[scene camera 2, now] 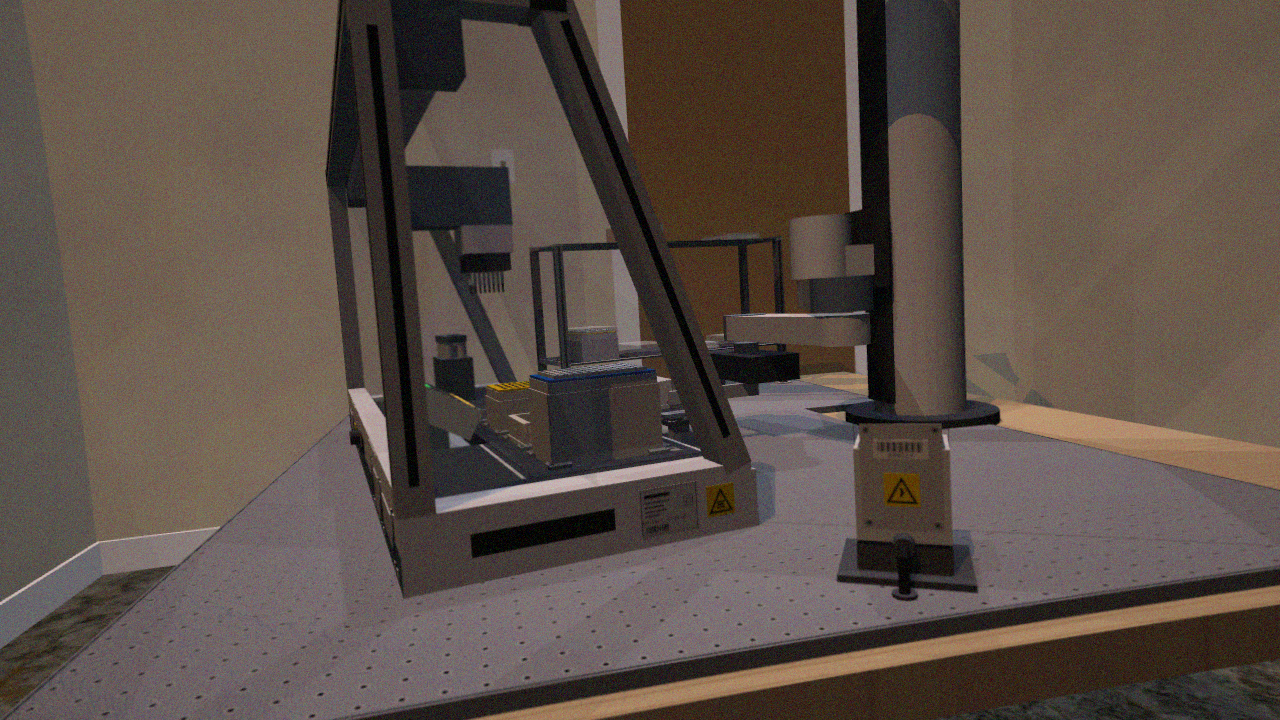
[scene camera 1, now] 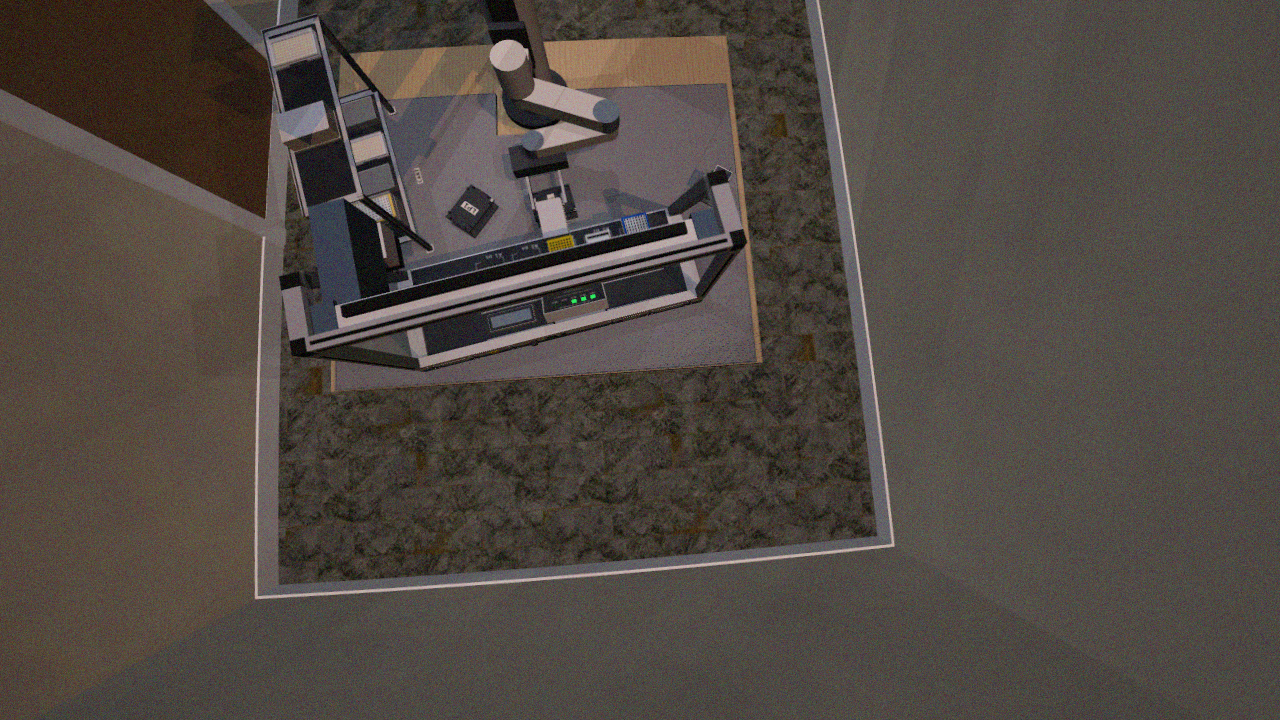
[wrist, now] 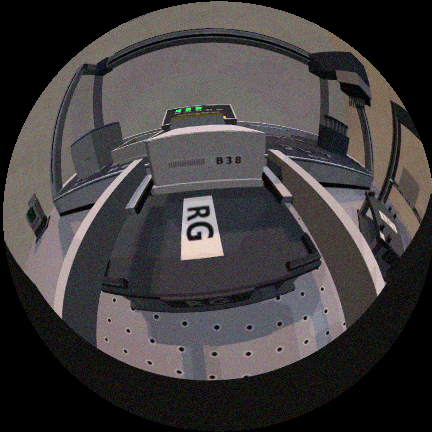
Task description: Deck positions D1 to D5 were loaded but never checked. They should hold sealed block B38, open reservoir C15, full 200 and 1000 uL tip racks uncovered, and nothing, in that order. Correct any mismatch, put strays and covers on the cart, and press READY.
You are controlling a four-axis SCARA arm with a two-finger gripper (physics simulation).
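Places are measured from the arm's base along level axes (x down, y right, z back), in metres.
Where they show: gripper, between the fingertips: [scene camera 1: 550,207] [wrist: 205,160]; arm's base, origin of its link: [scene camera 2: 919,419].
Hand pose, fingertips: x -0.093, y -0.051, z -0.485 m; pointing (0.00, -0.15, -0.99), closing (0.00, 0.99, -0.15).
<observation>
Things, the pixels of their top centre, and the offset from my fingertips.
- pale block B38, centre of its top: [wrist: 203,123] [scene camera 1: 551,216] dy -0.008, dx -0.026, dz -0.047 m
- yellow-topped rack, centre of its top: [scene camera 2: 534,383] [wrist: 197,113] [scene camera 1: 563,255] dy -0.042, dx -0.038, dz -0.186 m
- low white item, centre of its top: [wrist: 139,137] [scene camera 1: 601,249] dy -0.163, dx -0.009, dz -0.163 m
- tall blue-rimmed tip rack, centre of its top: [scene camera 2: 591,368] [wrist: 94,129] [scene camera 1: 638,232] dy -0.285, dx -0.075, dz -0.140 m
- small device, centre of its top: [scene camera 2: 899,412] [scene camera 1: 722,172] dy -0.580, dx -0.048, dz +0.064 m
My gripper [scene camera 1: 549,205] [wrist: 205,160] is shut on the pale block B38 [scene camera 1: 552,216] [wrist: 207,157], upright with its label facing the wrist camera. Its base is over the far part of the black RG stand [wrist: 250,225]; contact is unclear. On the deck are a yellow-topped rack [scene camera 1: 560,243] [scene camera 2: 509,386] [wrist: 197,120], a low white item [scene camera 1: 597,235] and a tall blue-rimmed tip rack [scene camera 1: 635,222] [scene camera 2: 572,420] [wrist: 95,147]. The control panel [scene camera 1: 575,302] [wrist: 200,111] shows three green lights; position labels are unreadable. Reservoir C15 cannot be identified.
The shelf rack [scene camera 1: 358,69] [scene camera 2: 561,304] holds several pale items. The LP1 stand [scene camera 1: 471,211] [wrist: 381,227] lies between it and my gripper. The gantry beam [scene camera 1: 528,268] spans the deck; a pipetting head [scene camera 2: 460,198] [wrist: 342,70] hangs there. A small device [scene camera 2: 902,483] [wrist: 35,215] stands beyond the deck's end.
</observation>
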